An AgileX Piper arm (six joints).
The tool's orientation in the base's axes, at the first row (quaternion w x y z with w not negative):
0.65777, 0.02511, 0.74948, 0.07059
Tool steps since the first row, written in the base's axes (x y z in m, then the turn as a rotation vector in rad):
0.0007, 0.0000, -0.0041, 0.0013, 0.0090, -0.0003
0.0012, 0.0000, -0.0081, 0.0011, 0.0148, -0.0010
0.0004, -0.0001, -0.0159, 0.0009, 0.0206, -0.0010
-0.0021, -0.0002, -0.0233, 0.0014, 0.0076, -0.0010
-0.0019, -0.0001, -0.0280, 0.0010, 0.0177, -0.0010
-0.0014, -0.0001, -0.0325, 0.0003, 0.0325, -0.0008
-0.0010, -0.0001, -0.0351, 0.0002, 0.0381, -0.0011
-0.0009, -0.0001, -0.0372, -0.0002, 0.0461, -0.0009
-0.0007, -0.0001, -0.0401, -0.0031, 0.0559, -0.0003
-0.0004, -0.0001, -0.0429, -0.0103, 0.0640, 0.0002
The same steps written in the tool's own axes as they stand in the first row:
0.0039, -0.0006, 0.0012, 0.0013, 0.0088, 0.0020
0.0078, -0.0012, 0.0022, 0.0028, 0.0144, 0.0023
0.0156, -0.0023, 0.0024, 0.0036, 0.0202, 0.0025
0.0231, -0.0033, 0.0008, 0.0018, 0.0073, 0.0021
0.0277, -0.0039, 0.0016, 0.0032, 0.0173, 0.0024
0.0321, -0.0045, 0.0027, 0.0050, 0.0320, 0.0028
0.0346, -0.0049, 0.0034, 0.0060, 0.0375, 0.0031
0.0367, -0.0052, 0.0037, 0.0069, 0.0455, 0.0033
0.0395, -0.0056, 0.0043, 0.0080, 0.0554, 0.0010
0.0422, -0.0060, 0.0049, 0.0095, 0.0639, -0.0056

